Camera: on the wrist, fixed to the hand. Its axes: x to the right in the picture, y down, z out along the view.
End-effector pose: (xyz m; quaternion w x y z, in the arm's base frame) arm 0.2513 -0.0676 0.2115 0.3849 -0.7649 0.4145 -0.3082
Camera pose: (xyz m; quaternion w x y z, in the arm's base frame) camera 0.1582 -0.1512 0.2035 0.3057 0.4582 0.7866 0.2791
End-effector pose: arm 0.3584 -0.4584 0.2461 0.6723 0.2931 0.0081 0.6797
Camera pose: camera 0.2536 -0.4023 0.2063 0.6864 0.0254 0.1859 -0.7026
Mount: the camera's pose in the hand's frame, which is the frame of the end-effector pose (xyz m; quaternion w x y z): 0.0282 0.0738 -0.0974 0.0072 0.0521 0.1038 0.9932
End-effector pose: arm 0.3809 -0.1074 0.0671 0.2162 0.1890 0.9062 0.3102
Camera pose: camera 0.3231 -0.0864 0.1764 0.4105 -0.8805 0.1426 -0.1894
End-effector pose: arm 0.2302 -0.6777 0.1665 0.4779 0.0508 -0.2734 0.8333
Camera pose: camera 0.1714 -0.6360 0.0639 0.7984 0.3328 -0.0406 -0.5001
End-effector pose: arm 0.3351 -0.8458 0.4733 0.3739 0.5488 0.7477 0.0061
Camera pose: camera 0.3369 -0.7541 0.5588 0.1096 -0.7654 0.5005 -0.3894
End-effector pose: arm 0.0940 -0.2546 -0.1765 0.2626 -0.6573 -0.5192 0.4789
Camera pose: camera 0.2138 -0.2373 -0.2095 0.3856 0.5565 -0.7013 -0.2231
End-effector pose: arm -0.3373 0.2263 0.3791 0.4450 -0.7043 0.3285 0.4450
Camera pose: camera -0.3572 0.1062 0.3487 0.4362 -0.2982 -0.7713 -0.3550
